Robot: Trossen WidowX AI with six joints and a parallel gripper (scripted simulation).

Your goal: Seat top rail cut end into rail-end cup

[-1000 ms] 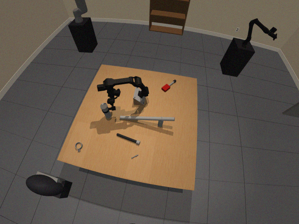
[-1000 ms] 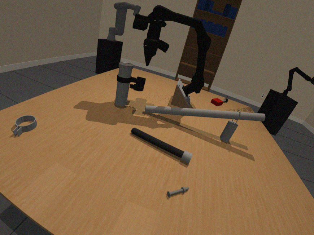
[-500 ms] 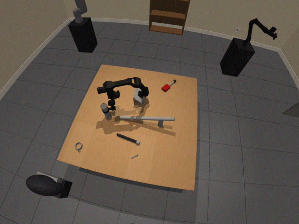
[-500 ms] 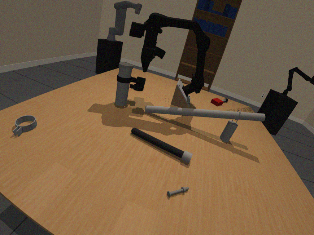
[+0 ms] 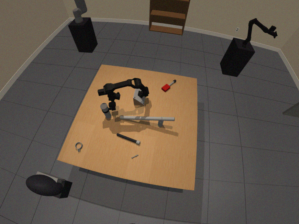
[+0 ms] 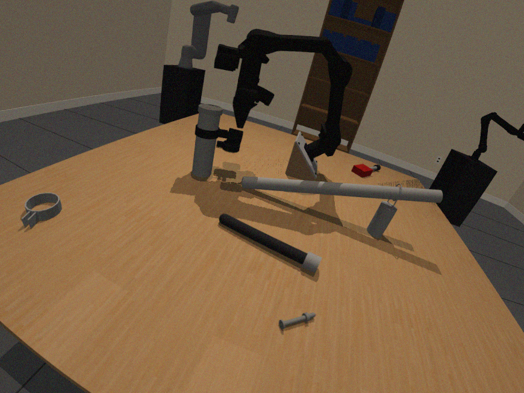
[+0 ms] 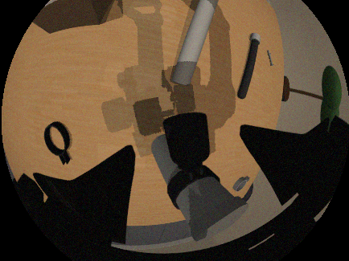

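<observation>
Right now my gripper tip is 20 mm to the left of the black rail-end cup, 20 mm short of it and 20 mm above it. The rest, counted from my gripper tip: short grey post 470 mm to the left, 50 mm below, 50 mm ahead; then bolt 410 mm ahead, 270 mm to the left, 150 mm below; then red-headed tool 540 mm to the left, 480 mm behind, 140 mm below.
</observation>
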